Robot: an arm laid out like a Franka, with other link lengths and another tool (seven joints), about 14 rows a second.
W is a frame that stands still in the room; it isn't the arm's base.
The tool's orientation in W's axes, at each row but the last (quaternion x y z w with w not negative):
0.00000 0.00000 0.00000 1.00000
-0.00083 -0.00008 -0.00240 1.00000
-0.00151 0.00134 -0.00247 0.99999
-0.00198 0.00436 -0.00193 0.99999
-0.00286 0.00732 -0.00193 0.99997
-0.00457 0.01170 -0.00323 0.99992
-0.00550 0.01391 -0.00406 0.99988
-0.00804 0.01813 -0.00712 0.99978
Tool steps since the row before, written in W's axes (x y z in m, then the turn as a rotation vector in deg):
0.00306 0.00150 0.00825 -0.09 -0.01 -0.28
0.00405 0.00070 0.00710 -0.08 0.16 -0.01
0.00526 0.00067 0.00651 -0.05 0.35 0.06
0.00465 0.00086 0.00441 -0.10 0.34 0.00
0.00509 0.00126 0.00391 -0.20 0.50 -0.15
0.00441 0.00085 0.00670 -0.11 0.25 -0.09
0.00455 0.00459 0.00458 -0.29 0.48 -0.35
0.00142 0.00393 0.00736 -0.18 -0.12 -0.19
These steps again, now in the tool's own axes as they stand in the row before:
0.00306 0.00150 0.00825 -0.09 -0.01 -0.28
0.00405 0.00071 0.00710 -0.08 0.16 -0.01
0.00524 0.00068 0.00653 -0.05 0.35 0.06
0.00461 0.00086 0.00445 -0.10 0.34 0.00
0.00503 0.00126 0.00399 -0.20 0.50 -0.15
0.00425 0.00082 0.00681 -0.11 0.25 -0.09
0.00438 0.00457 0.00475 -0.28 0.48 -0.35
0.00110 0.00383 0.00747 -0.17 -0.12 -0.20

